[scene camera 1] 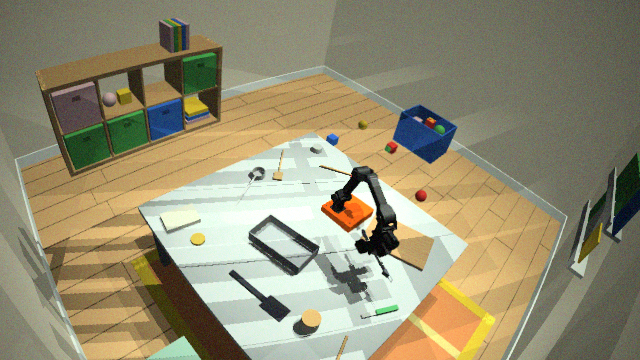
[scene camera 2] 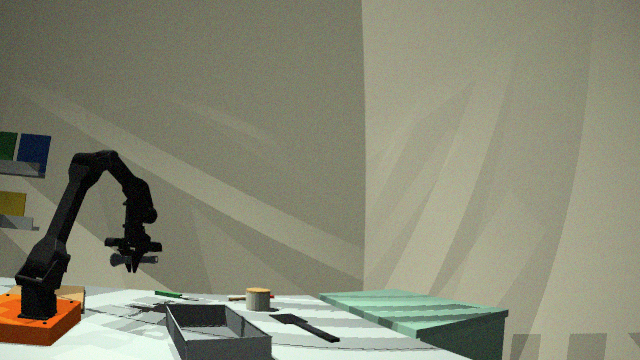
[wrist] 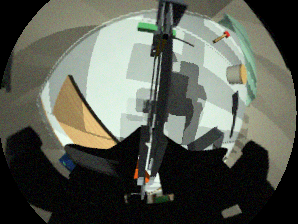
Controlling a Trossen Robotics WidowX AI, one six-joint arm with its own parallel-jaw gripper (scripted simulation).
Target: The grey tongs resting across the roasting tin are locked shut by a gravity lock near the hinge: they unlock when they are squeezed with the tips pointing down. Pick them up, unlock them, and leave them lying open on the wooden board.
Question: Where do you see a wooden board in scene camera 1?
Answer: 414, 247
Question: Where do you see a roasting tin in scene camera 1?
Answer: At 289, 247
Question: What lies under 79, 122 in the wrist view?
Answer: A wooden board.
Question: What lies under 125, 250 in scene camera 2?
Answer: My gripper.
